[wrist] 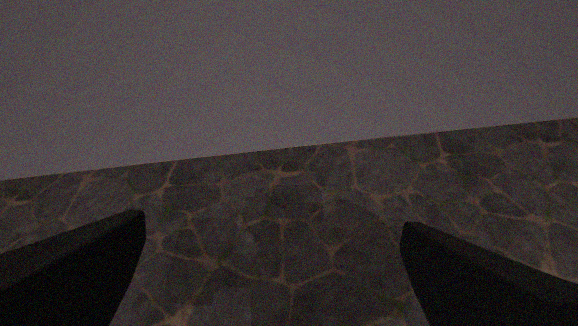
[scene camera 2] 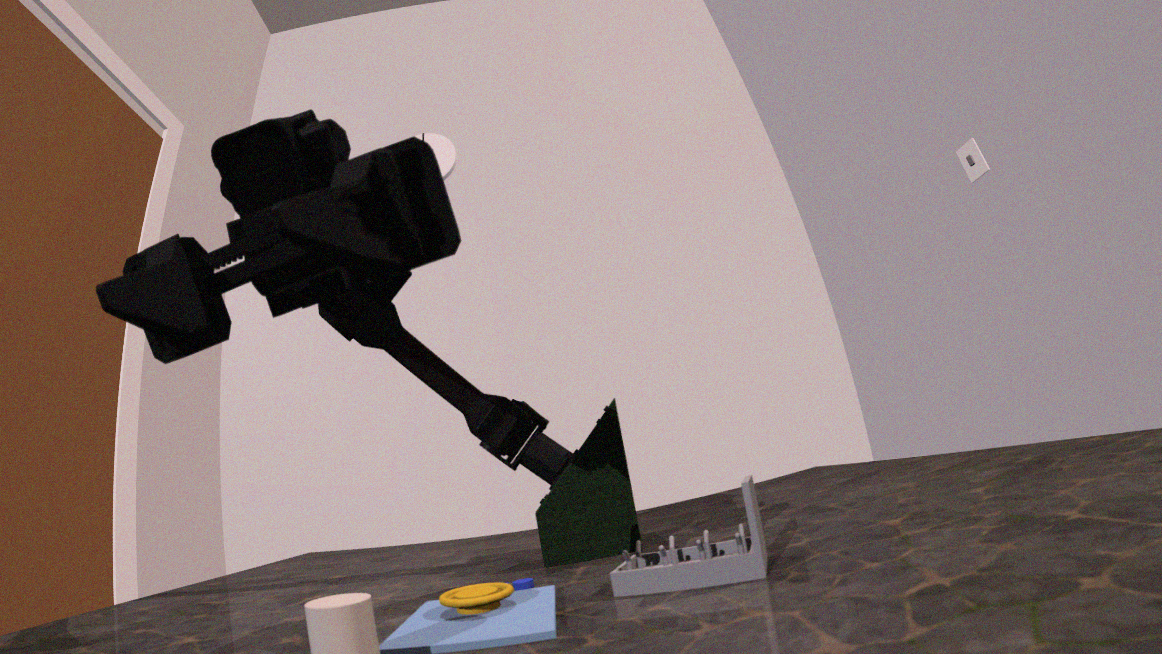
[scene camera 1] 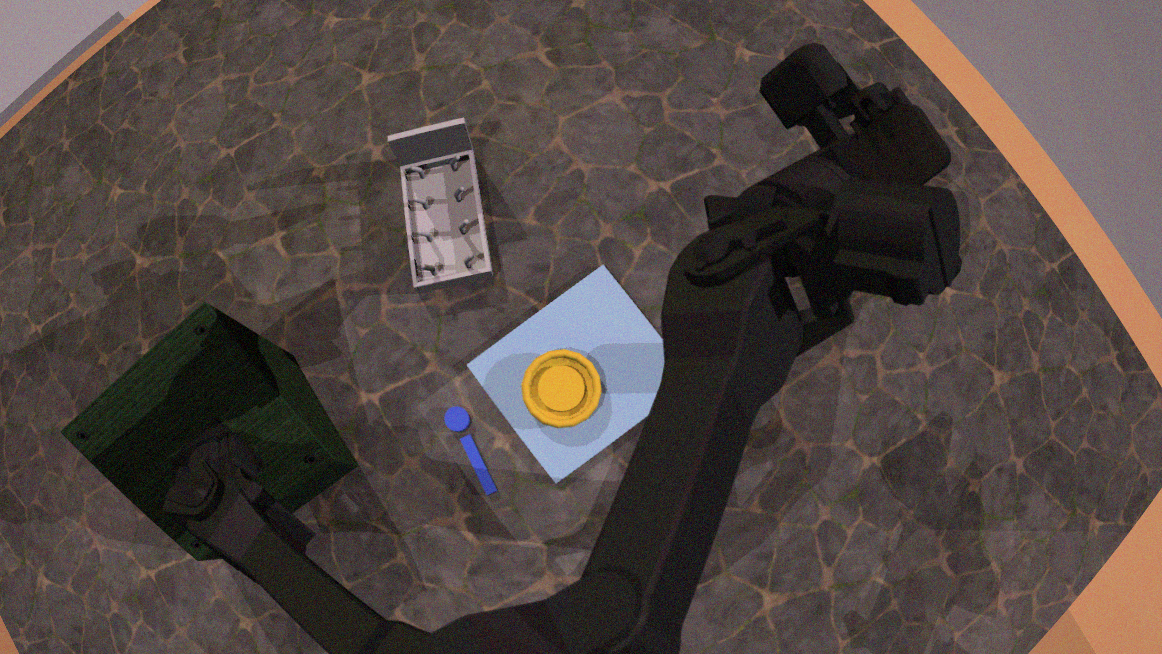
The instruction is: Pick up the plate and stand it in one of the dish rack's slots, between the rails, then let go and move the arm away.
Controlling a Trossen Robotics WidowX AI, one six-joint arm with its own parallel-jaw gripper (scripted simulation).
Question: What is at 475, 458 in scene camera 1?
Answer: A blue spoon.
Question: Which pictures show the dish rack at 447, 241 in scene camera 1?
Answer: Scene camera 2 and scene camera 1 only.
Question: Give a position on a light blue mat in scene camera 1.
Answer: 596, 318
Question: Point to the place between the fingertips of my gripper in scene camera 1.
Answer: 904, 145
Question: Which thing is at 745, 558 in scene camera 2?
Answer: A dish rack.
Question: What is my gripper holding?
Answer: Nothing.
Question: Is my gripper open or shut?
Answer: Open.
